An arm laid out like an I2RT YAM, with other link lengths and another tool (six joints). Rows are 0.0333 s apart.
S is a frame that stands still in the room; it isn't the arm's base.
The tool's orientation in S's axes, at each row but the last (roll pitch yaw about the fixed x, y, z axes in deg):
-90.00 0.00 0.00
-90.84 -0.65 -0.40
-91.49 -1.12 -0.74
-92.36 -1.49 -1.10
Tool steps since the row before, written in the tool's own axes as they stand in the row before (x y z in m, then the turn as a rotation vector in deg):
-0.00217 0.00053 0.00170 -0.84 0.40 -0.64
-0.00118 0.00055 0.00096 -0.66 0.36 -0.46
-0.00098 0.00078 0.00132 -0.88 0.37 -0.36
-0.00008 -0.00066 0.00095 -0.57 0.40 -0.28
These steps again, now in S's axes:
-0.00217 0.00170 -0.00053 -0.84 -0.64 -0.40
-0.00117 0.00096 -0.00058 -0.66 -0.46 -0.36
-0.00095 0.00131 -0.00083 -0.88 -0.36 -0.38
-0.00008 0.00098 0.00062 -0.57 -0.29 -0.40

